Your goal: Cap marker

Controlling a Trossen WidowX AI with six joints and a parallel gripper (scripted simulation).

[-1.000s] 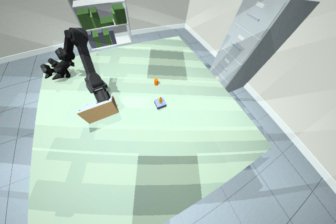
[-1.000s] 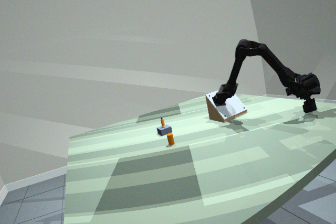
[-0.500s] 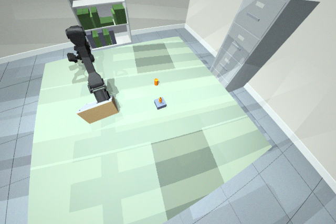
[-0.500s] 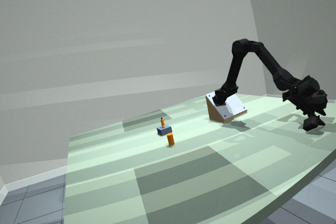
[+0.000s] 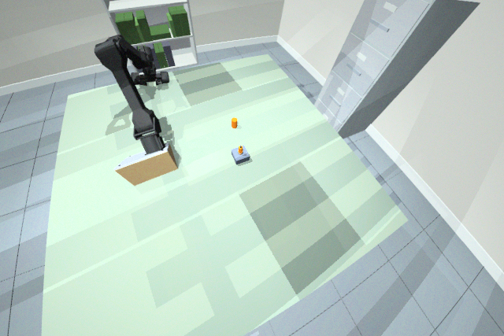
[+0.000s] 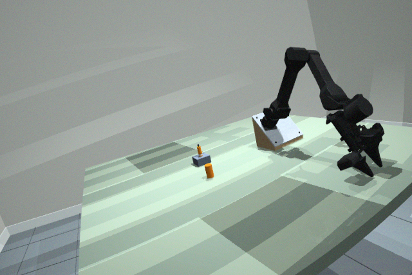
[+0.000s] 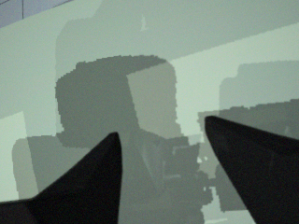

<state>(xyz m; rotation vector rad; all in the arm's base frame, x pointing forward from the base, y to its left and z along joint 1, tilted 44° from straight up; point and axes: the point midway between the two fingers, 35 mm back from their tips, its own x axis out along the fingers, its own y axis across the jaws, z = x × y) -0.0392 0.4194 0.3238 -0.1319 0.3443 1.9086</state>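
My gripper tip is 380 mm short of the orange cap, 430 mm to the left of it and 20 mm below it.
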